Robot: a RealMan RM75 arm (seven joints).
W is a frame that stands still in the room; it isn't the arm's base.
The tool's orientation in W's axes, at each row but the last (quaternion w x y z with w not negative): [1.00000 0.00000 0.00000 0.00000]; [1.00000 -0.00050 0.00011 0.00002]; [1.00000 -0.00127 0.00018 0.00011]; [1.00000 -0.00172 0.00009 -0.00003]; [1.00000 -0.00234 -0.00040 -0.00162]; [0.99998 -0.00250 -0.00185 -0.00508]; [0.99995 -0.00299 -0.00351 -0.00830]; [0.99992 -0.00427 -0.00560 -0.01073]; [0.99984 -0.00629 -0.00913 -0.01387]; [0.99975 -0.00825 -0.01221 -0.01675]
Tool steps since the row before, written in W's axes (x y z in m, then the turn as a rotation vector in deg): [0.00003 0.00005 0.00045 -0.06 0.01 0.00]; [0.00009 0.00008 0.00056 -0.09 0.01 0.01]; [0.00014 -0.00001 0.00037 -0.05 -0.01 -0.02]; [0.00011 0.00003 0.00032 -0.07 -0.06 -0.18]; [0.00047 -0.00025 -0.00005 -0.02 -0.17 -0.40]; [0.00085 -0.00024 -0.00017 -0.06 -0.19 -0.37]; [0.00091 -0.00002 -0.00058 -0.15 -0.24 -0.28]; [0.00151 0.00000 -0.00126 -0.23 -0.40 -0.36]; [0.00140 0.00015 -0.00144 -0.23 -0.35 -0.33]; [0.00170 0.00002 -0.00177 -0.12 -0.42 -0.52]
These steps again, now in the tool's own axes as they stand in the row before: [0.00003 0.00005 0.00045 -0.06 0.01 0.00]; [0.00009 0.00008 0.00056 -0.09 0.01 0.01]; [0.00014 -0.00001 0.00037 -0.05 -0.01 -0.02]; [0.00011 0.00003 0.00032 -0.07 -0.06 -0.18]; [0.00047 -0.00025 -0.00005 -0.02 -0.17 -0.40]; [0.00085 -0.00023 -0.00017 -0.06 -0.19 -0.37]; [0.00091 0.00000 -0.00059 -0.15 -0.24 -0.28]; [0.00150 0.00004 -0.00128 -0.23 -0.40 -0.36]; [0.00137 0.00021 -0.00146 -0.23 -0.35 -0.33]; [0.00165 0.00011 -0.00181 -0.12 -0.42 -0.52]
